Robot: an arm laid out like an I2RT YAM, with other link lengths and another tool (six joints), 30 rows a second.
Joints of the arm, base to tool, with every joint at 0 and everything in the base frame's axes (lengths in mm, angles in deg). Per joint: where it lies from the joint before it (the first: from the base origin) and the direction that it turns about. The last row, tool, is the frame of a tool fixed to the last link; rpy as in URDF.
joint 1: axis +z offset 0 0 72.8
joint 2: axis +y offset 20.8 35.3 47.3
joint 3: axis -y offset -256.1 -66.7 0
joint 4: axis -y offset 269.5 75.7 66
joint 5: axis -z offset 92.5 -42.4 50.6
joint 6: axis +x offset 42 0 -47.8
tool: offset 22 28 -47 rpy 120.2 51.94 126.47
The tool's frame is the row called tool.
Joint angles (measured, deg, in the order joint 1, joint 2, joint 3, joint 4, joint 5, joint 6), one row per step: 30.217, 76.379, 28.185, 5.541, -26.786, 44.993; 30.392, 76.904, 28.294, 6.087, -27.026, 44.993; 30.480, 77.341, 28.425, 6.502, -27.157, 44.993; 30.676, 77.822, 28.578, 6.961, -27.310, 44.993; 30.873, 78.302, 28.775, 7.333, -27.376, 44.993; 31.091, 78.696, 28.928, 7.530, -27.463, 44.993; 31.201, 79.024, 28.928, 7.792, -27.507, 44.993; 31.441, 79.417, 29.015, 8.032, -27.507, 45.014; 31.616, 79.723, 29.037, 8.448, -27.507, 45.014; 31.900, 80.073, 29.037, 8.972, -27.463, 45.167; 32.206, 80.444, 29.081, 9.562, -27.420, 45.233; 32.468, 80.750, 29.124, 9.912, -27.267, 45.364; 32.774, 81.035, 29.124, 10.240, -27.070, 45.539; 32.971, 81.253, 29.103, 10.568, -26.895, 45.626; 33.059, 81.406, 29.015, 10.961, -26.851, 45.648
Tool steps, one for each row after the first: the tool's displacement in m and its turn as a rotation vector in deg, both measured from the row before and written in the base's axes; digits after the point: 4 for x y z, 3 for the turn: 0.0003, 0.0013, -0.0007, 0.206, -0.030, 0.352; 0.0006, 0.0009, -0.0005, 0.131, -0.049, 0.185; 0.0003, 0.0014, -0.0005, 0.155, -0.060, 0.309; 0.0004, 0.0014, -0.0005, 0.084, -0.054, 0.246; -0.0001, 0.0013, -0.0006, 0.027, 0.068, 0.282; -0.0001, 0.0006, -0.0011, -0.009, 0.072, 0.143; -0.0003, 0.0012, -0.0009, -0.028, 0.072, 0.227; 0.0000, 0.0010, -0.0007, 0.069, -0.113, 0.175; -0.0003, 0.0015, -0.0007, 0.115, -0.050, 0.160; -0.0002, 0.0017, -0.0006, 0.136, -0.189, 0.235; -0.0002, 0.0014, -0.0007, 0.002, -0.031, 0.070; -0.0005, 0.0014, -0.0009, -0.032, 0.023, 0.055; -0.0002, 0.0009, -0.0007, -0.022, -0.073, 0.015; -0.0001, 0.0004, -0.0006, 0.065, -0.127, 0.042
